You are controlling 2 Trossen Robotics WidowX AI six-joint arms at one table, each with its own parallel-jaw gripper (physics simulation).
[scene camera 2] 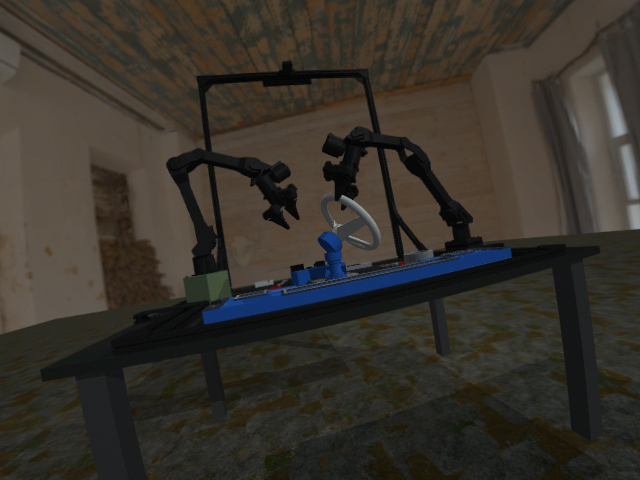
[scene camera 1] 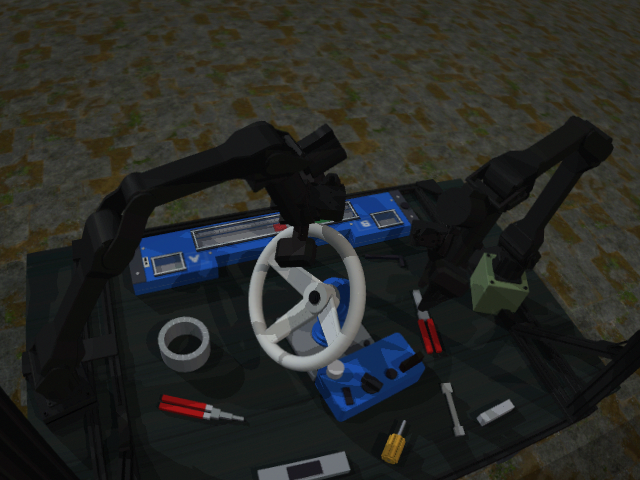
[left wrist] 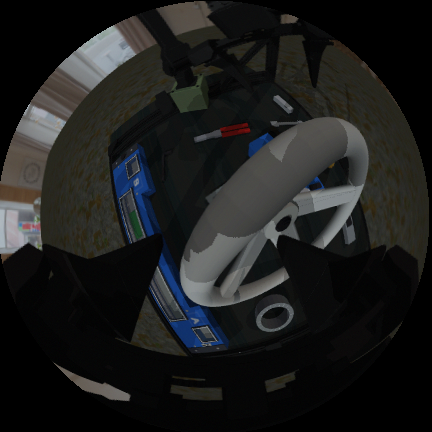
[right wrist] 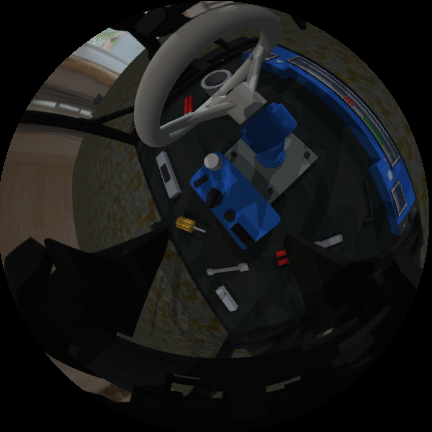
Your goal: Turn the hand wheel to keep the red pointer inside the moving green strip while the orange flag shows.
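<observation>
The white hand wheel stands tilted on its blue column. My left gripper is open at the top of the wheel's rim, gripping nothing. My right gripper is open and empty above the table, beside the wheel. On the long blue panel, the red pointer is left of the green strip in scene camera 1, apart from it. In the left wrist view a finger hides the pointer. No orange flag shows.
A blue control box sits near the wheel. A grey ring, red-handled pliers, a yellow screwdriver and a wrench lie on the table. A green box stands by the right arm.
</observation>
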